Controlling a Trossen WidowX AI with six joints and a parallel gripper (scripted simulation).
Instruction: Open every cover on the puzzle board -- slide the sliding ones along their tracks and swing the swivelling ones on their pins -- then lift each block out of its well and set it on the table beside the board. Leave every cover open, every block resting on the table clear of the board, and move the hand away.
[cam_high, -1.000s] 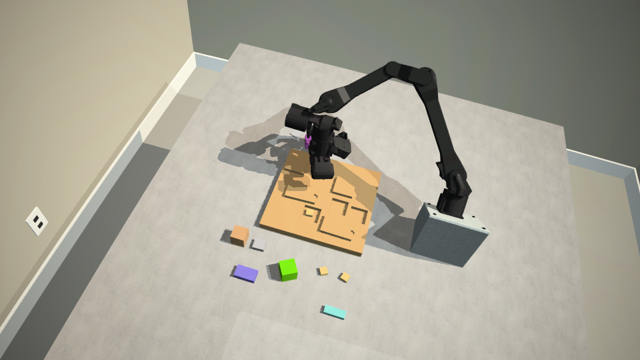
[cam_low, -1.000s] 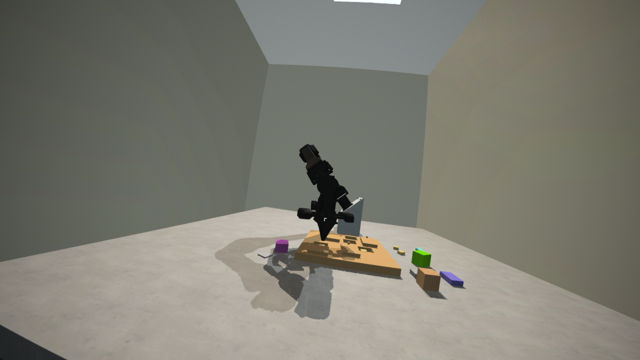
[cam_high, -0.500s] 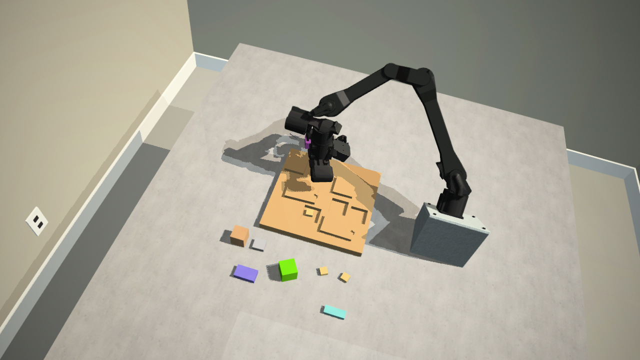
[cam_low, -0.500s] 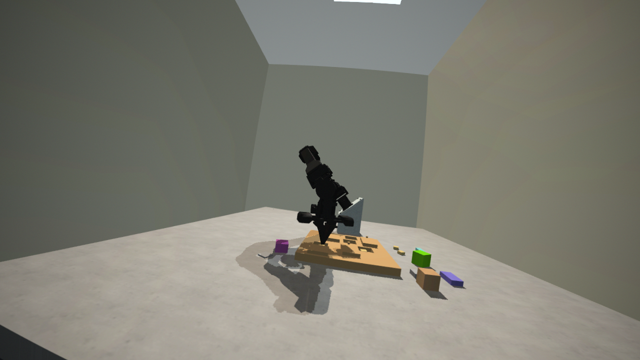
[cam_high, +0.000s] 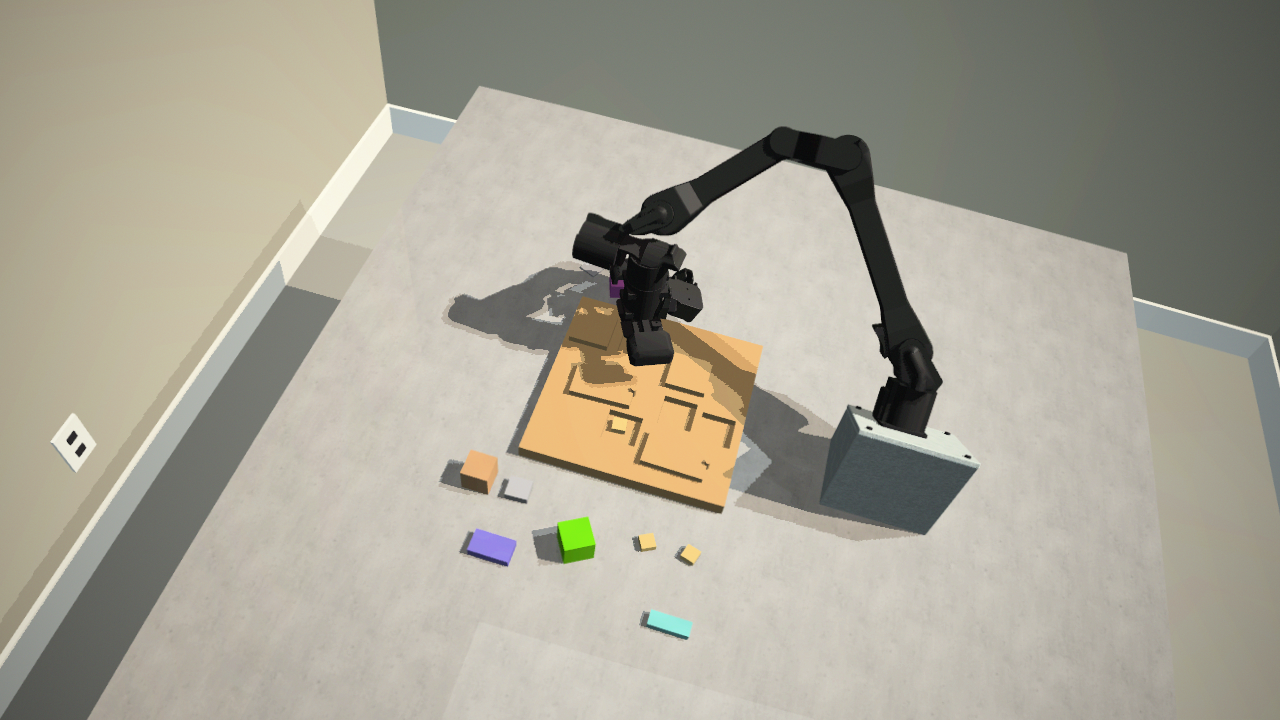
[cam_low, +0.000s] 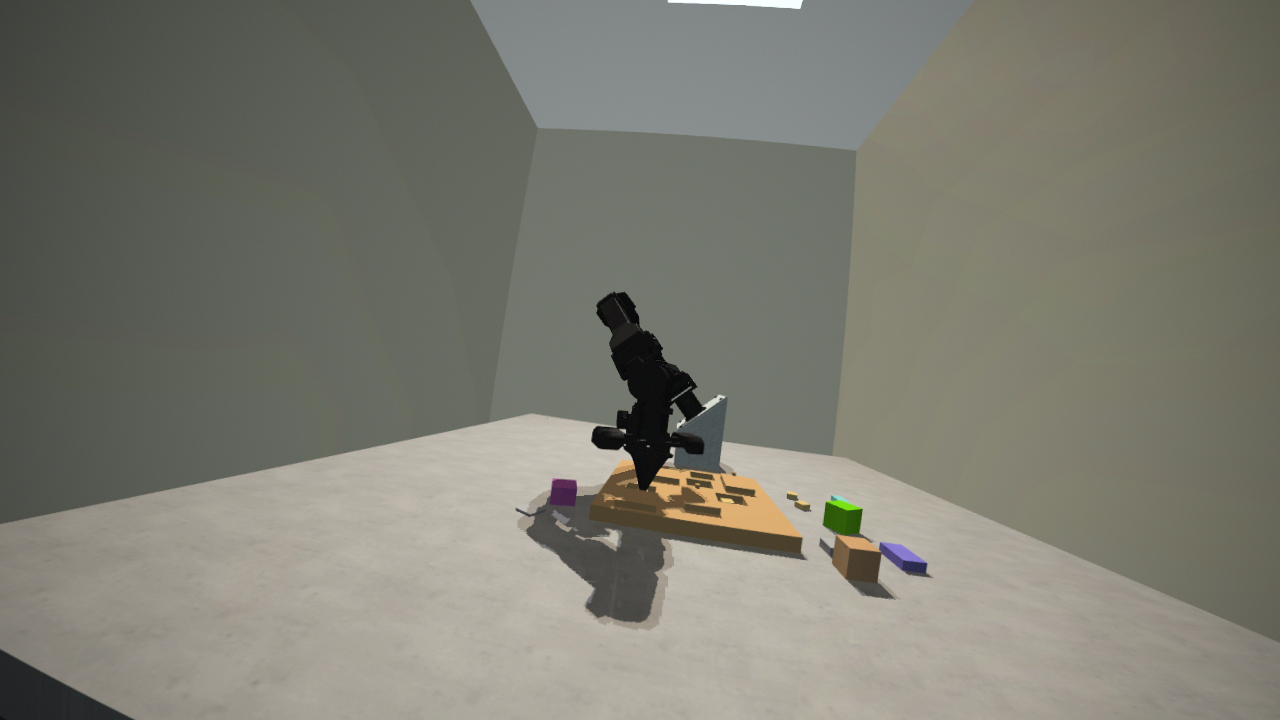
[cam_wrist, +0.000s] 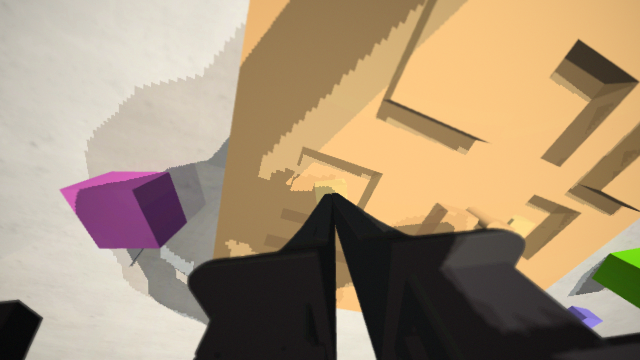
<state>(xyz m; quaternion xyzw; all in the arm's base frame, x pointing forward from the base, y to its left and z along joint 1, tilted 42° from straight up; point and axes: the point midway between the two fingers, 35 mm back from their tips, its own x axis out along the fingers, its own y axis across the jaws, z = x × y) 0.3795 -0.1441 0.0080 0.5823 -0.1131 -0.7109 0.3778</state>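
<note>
Right now the magenta block is 120 mm to the right of my gripper tip, 50 mm ahead of it and 10 mm below it. From my gripper tip the other things lie so: orange block 280 mm to the left, 150 mm ahead; then grey block 280 mm to the left, 90 mm ahead, 10 mm below; then thin grey plate 150 mm to the right, 110 mm ahead, 20 mm below.
</note>
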